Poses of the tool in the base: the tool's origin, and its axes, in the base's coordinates. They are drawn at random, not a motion.
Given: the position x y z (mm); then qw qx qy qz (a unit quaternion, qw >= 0).
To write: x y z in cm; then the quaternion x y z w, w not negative. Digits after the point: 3 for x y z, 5 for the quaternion.
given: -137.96 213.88 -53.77 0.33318 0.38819 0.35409 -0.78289
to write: -13.796 21.388 -5.377 0.38819 0.35409 -0.78289 0.33318
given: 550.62 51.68 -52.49 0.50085 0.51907 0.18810 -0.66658
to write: 55.062 5.168 -5.249 0.51907 0.18810 -0.66658 0.50085
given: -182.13 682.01 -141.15 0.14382 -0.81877 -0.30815 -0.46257
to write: -18.213 68.201 -14.115 -0.81877 -0.30815 -0.46257 0.14382
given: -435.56 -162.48 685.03 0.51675 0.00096 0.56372 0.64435
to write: -43.556 -16.248 68.503 0.00096 0.56372 0.64435 0.51675
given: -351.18 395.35 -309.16 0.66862 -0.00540 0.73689 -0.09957
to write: -35.118 39.535 -30.916 -0.00540 0.73689 -0.09957 0.66862
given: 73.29 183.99 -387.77 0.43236 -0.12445 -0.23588 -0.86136
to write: 7.329 18.399 -38.777 -0.12445 -0.23588 -0.86136 0.43236
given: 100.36 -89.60 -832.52 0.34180 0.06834 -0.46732 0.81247
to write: 10.036 -8.960 -83.252 0.06834 -0.46732 0.81247 0.34180
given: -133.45 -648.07 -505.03 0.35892 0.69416 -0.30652 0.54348
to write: -13.345 -64.807 -50.503 0.69416 -0.30652 0.54348 0.35892
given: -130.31 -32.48 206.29 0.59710 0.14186 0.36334 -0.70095
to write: -13.031 -3.248 20.629 0.14186 0.36334 -0.70095 0.59710
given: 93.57 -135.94 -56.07 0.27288 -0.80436 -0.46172 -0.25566
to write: 9.357 -13.594 -5.607 -0.80436 -0.46172 -0.25566 0.27288
